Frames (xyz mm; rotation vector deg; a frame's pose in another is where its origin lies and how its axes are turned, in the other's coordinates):
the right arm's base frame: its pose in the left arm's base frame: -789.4 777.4 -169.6 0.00 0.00 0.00
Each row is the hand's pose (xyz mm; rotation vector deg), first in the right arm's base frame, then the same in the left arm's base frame.
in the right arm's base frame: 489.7 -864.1 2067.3 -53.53 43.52 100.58
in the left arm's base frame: -299.7 -86.7 1897.7 -53.53 43.52 100.58
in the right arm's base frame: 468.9 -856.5 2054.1 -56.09 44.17 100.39
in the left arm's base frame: -320.5 -79.1 1884.5 -56.09 44.17 100.39
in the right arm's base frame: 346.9 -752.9 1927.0 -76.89 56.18 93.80
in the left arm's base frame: -442.5 24.5 1757.4 -76.89 56.18 93.80
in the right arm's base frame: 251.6 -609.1 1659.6 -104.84 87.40 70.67
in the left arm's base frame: -537.8 168.3 1490.0 -104.84 87.40 70.67
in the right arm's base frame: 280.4 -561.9 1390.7 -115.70 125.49 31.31
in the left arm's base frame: -509.0 215.5 1221.1 -115.70 125.49 31.31
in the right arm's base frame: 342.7 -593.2 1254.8 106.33 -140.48 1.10
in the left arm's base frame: -446.7 184.2 1085.2 106.33 -140.48 1.10
